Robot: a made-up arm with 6 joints. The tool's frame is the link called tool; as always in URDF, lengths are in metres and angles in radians. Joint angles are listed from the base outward. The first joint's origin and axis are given. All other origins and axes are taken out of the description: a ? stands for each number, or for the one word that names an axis. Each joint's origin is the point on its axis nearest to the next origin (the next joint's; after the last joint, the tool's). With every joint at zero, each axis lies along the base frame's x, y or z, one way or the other. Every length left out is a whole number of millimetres.
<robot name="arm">
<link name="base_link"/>
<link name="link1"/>
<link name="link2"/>
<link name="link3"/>
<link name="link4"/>
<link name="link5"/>
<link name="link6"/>
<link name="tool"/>
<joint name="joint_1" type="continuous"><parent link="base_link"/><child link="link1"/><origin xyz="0 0 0.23" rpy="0 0 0"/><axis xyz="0 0 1"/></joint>
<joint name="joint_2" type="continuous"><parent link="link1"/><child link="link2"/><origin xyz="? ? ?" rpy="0 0 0"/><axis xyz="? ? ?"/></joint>
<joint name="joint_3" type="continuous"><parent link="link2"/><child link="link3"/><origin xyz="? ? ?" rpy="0 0 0"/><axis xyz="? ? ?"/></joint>
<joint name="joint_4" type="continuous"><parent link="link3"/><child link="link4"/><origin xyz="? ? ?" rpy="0 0 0"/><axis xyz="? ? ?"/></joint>
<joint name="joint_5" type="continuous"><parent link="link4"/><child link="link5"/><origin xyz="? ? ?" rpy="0 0 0"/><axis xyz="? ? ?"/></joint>
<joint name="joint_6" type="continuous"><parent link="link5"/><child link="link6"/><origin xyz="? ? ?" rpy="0 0 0"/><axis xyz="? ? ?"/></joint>
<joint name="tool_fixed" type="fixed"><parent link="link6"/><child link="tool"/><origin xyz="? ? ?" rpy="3.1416 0 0"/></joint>
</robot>
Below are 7 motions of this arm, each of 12 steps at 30 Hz.
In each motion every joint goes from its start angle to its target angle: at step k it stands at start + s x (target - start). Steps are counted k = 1, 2, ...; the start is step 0. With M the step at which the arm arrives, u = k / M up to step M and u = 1 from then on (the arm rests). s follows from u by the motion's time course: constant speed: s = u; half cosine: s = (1 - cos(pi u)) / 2; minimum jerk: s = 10 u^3 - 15 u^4 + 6 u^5.
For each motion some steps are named. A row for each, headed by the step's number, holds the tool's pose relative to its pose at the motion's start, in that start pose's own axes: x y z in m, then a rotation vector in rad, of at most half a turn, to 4 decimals.
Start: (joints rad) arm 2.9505 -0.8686 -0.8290 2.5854 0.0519 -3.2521
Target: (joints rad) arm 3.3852 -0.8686 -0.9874 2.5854 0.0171 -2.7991
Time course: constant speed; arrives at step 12
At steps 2, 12:
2: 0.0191 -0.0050 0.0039 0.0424 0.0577 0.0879
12: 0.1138 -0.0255 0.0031 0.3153 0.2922 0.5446

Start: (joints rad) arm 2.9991 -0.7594 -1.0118 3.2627 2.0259 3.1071
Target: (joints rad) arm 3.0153 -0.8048 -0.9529 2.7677 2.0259 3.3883
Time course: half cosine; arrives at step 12
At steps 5, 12:
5: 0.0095 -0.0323 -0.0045 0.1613 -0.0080 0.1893
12: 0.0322 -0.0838 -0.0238 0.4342 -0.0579 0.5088

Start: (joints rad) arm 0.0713 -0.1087 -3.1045 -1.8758 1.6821 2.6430
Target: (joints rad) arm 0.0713 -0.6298 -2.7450 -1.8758 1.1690 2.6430
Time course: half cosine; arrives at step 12
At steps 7, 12:
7: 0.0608 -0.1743 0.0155 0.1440 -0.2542 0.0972
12: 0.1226 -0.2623 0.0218 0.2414 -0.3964 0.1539

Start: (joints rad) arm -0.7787 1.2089 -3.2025 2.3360 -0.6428 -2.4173
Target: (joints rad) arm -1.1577 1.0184 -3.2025 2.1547 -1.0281 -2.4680
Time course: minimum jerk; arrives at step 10
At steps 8, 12:
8: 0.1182 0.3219 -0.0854 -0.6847 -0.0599 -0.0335
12: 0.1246 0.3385 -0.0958 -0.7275 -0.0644 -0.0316

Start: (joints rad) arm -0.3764 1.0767 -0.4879 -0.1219 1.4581 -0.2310
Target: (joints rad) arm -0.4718 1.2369 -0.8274 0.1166 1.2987 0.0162
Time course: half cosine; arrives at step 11
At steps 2, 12:
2: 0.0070 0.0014 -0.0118 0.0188 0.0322 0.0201
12: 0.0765 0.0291 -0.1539 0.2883 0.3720 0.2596

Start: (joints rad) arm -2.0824 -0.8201 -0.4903 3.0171 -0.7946 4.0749
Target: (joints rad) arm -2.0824 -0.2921 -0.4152 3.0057 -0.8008 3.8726
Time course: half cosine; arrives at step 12
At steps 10, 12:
10: -0.0026 -0.0047 0.0786 -0.3913 -0.4101 -0.2431
12: -0.0037 -0.0038 0.0835 -0.4164 -0.4426 -0.2598

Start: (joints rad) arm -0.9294 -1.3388 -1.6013 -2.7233 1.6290 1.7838
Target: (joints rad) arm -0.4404 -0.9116 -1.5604 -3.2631 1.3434 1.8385
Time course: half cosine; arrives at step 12
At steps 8, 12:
8: -0.1665 -0.1571 -0.2376 0.5789 -0.0753 0.0954
12: -0.1772 -0.1887 -0.3403 0.7663 -0.0912 0.1835

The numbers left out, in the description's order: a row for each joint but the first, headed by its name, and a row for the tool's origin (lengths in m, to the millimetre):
joint_2: xyz 0 0 0, axis 0 1 0
joint_3: xyz 0.08 0 0.426, axis 0 1 0
joint_4: xyz 0.08 0 -0.352, axis 0 0 -1
joint_5: xyz 0 0 0, axis 0 1 0
joint_6: xyz 0.113 0 -0.144, axis 0 0 -1
tool: xyz 0 0 0

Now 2 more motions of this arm.
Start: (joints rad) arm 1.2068 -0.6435 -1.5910 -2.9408 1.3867 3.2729
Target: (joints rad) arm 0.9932 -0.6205 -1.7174 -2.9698 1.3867 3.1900
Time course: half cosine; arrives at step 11
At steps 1, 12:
1: 0.0005 0.0000 0.0010 0.0030 0.0024 -0.0051
12: 0.0252 -0.0109 0.0466 0.1521 0.1182 -0.2507

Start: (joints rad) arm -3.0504 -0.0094 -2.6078 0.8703 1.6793 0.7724
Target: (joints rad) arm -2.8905 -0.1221 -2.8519 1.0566 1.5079 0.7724
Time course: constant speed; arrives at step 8
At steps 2, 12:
2: -0.0430 -0.0376 -0.0324 0.1123 0.0083 -0.0879
12: -0.1844 -0.1100 -0.1521 0.4641 0.0047 -0.3334

